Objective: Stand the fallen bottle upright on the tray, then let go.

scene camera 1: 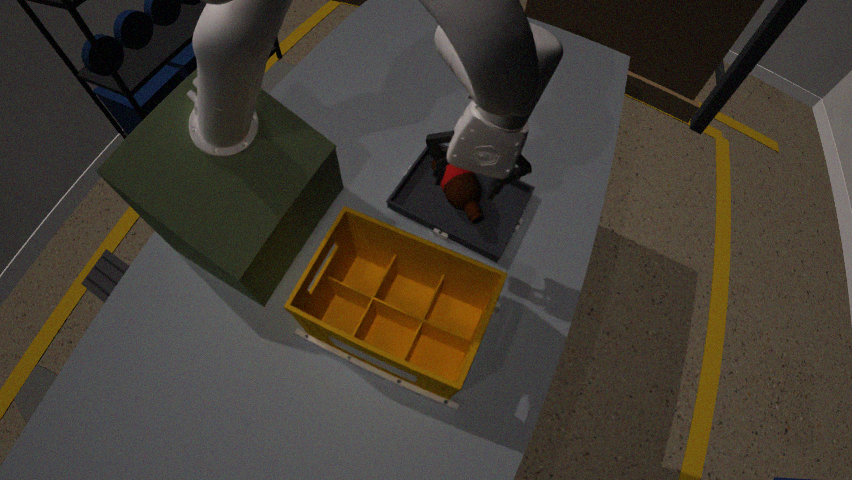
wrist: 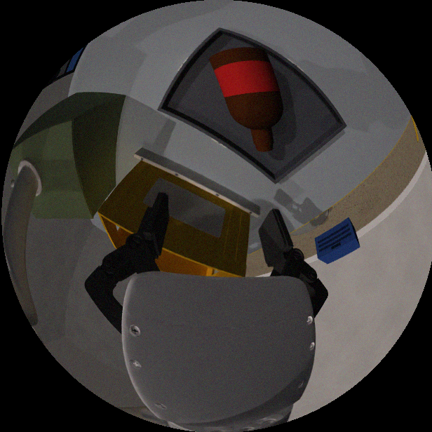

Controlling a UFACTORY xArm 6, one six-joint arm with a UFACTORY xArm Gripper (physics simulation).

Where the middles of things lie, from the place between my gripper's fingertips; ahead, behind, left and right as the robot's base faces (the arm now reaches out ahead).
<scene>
Now: hand 130 mm above the brown bottle [scene camera 1: 461, 187], 90 mm to the right of it and 40 mm past it. The rest, counted from my hand: white strip [scene camera 1: 320, 344] (310 mm to the right, 160 mm below, 40 mm ahead).
</scene>
